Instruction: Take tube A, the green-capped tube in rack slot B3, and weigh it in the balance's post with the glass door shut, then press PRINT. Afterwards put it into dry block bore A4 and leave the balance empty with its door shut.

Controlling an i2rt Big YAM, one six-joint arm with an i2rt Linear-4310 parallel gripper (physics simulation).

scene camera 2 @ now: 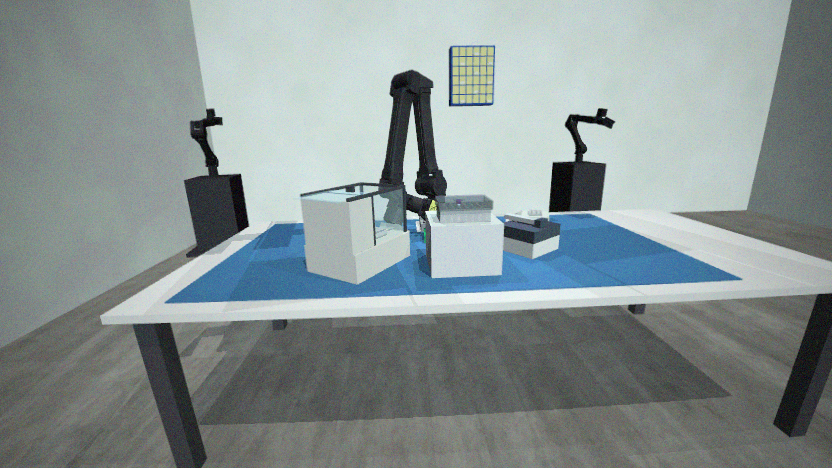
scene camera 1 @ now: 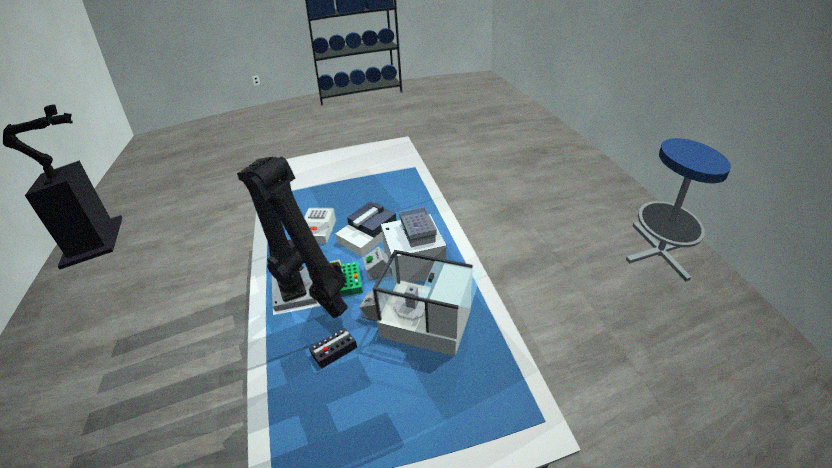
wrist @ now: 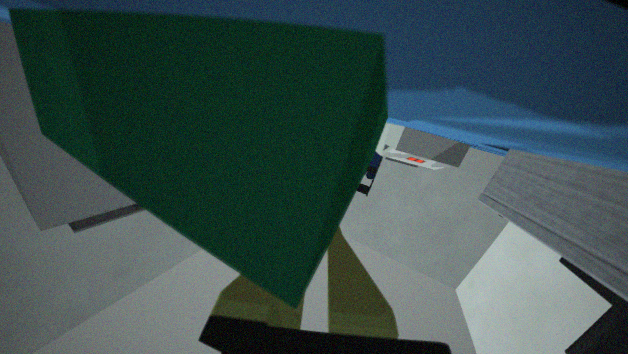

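Seen in the pictures: gripper, fingertip midpoint: (scene camera 1: 338,262); arm's base, link origin: (scene camera 1: 291,286).
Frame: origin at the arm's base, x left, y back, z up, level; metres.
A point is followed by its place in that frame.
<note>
My gripper (scene camera 1: 336,310) (scene camera 2: 432,205) (wrist: 320,213) @(x -0.002, y -0.181, z 0.043 m) hangs low between the green tube rack (scene camera 1: 350,277) @(x -0.041, y -0.205, z -0.008 m) and the glass-walled balance (scene camera 1: 414,341) @(x -0.385, y -0.295, z -0.008 m) (scene camera 2: 337,239) @(x -0.379, y -0.472, z 0.077 m). In the wrist view the rack's green side (wrist: 219,132) fills the picture and hides the fingertips. Only the olive finger bases show, standing narrow. Tube A itself is hidden there and too small to make out in the scene views. The balance's grey post (scene camera 1: 410,295) @(x -0.372, y -0.299, z 0.182 m) stands empty inside the enclosure. The dry block (scene camera 1: 417,224) (scene camera 2: 464,202) sits on a white box behind the balance.
A small grey console with a green button (scene camera 1: 370,257) @(x -0.028, y -0.290, z 0.041 m) stands between the rack and the balance. A black button box (scene camera 1: 332,347) @(x -0.311, y -0.063, z 0.003 m), a white keypad unit (scene camera 1: 318,221) @(x 0.281, y -0.174, z 0.029 m) and a dark-topped device (scene camera 1: 370,217) @(x 0.170, y -0.357, z 0.057 m) lie around the arm's base. All sit on the blue mat (scene camera 1: 407,407) @(x -0.567, y -0.192, z -0.032 m).
</note>
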